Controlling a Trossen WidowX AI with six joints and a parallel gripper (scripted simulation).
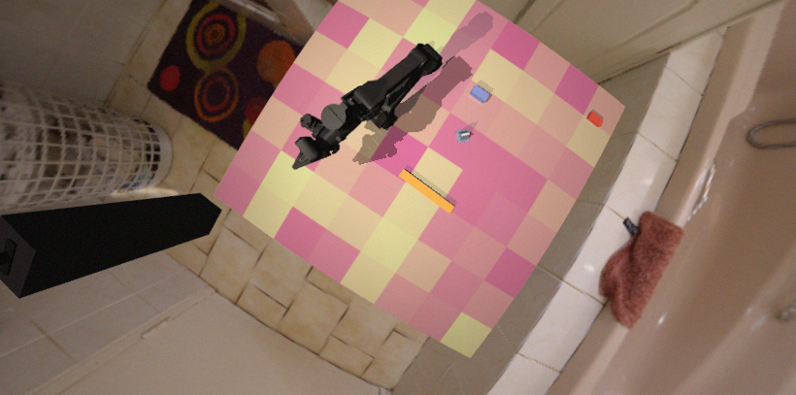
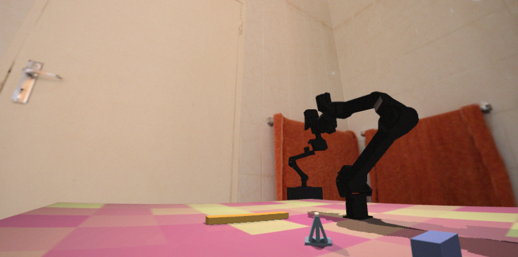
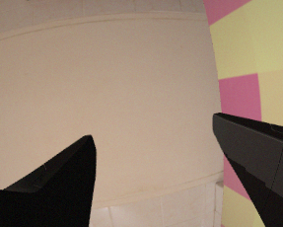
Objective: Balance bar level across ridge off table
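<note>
Now: the bar 370 mm ahead of my gripper tip, 130 mm to the left of it and 300 mm below it. From my gripper tip the other things lie so: blue cube (340 mm ahead, 560 mm to the left, 290 mm below); red block (820 mm ahead, 780 mm to the left, 300 mm below).
</note>
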